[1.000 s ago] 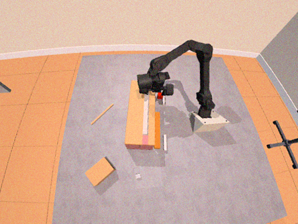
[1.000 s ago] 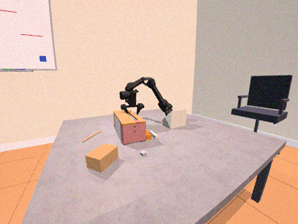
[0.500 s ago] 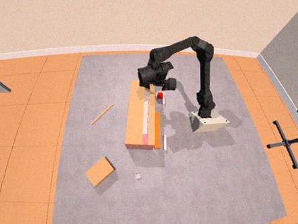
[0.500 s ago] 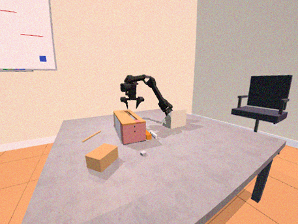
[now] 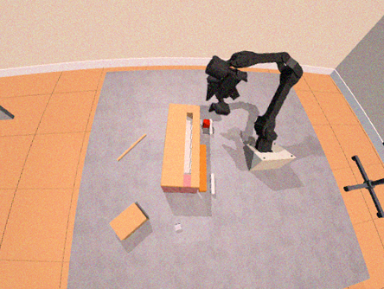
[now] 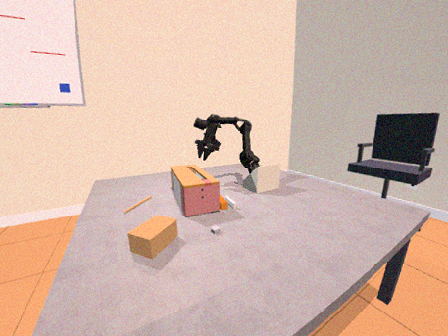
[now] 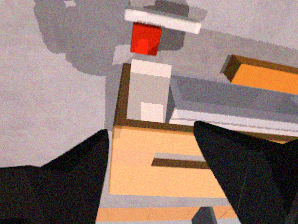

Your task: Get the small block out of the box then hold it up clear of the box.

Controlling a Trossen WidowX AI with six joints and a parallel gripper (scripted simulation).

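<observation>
Now: gripper tip 2 cm past the red block and 15 cm above it. Round my gripper tip: box (8 cm ahead, 16 cm to the left, 10 cm below); then white cube (15 cm ahead, 49 cm to the left, 15 cm below); then orange strip (3 cm ahead, 24 cm to the left, 15 cm below).
</observation>
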